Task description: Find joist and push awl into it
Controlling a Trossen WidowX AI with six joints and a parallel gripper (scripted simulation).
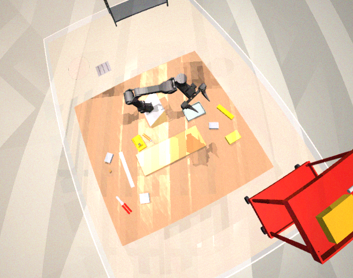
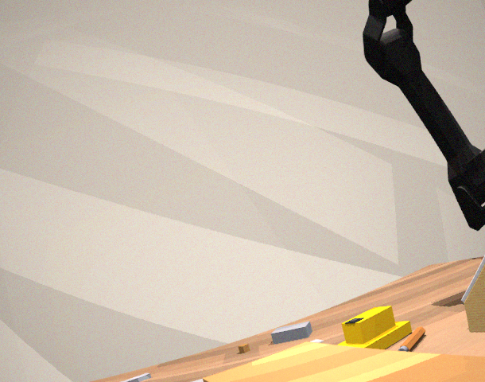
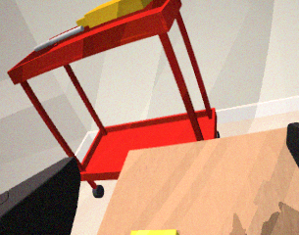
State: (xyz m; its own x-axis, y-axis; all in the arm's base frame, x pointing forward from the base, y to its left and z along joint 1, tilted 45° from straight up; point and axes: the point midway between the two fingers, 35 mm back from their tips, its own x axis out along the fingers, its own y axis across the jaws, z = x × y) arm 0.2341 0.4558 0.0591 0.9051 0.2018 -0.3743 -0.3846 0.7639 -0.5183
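Right now my gripper tip is 8 cm past the yellow stud finder, 48 cm to the left of it and 40 cm above it. Also, from my gripper tip: yellow block (14 cm ahead, 23 cm to the left, 43 cm below); then yellow bar (9 cm behind, 27 cm to the left, 44 cm below); then grey tray (19 cm behind, 3 cm to the left, 43 cm below).
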